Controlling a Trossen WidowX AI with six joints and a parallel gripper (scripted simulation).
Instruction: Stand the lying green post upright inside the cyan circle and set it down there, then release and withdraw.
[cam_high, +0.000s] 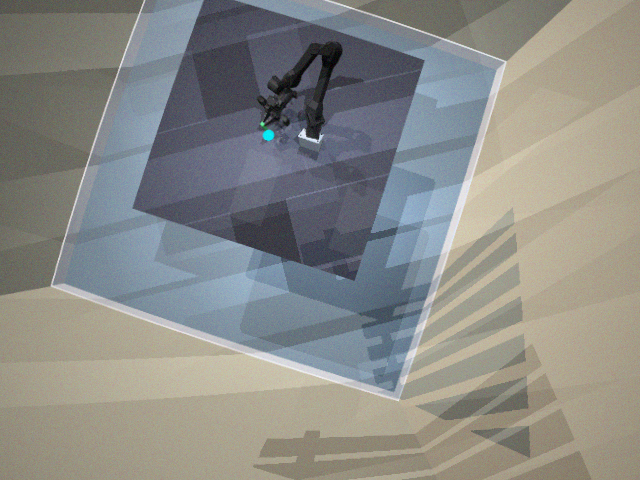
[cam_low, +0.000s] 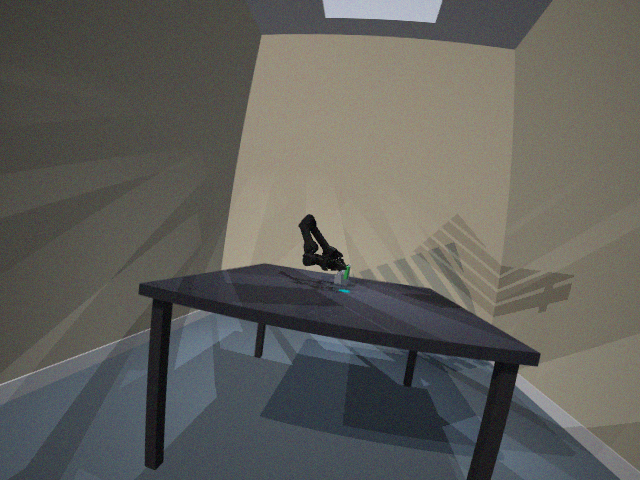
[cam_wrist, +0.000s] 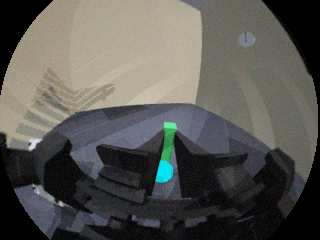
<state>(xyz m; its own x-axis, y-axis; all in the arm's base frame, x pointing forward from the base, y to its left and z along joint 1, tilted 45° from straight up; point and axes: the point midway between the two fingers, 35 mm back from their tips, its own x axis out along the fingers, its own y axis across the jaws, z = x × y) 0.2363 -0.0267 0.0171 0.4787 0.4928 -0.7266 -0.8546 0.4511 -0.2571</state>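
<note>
The cyan circle lies 12 cm below my gripper tip. Round my gripper tip: green post 2 cm below.
</note>
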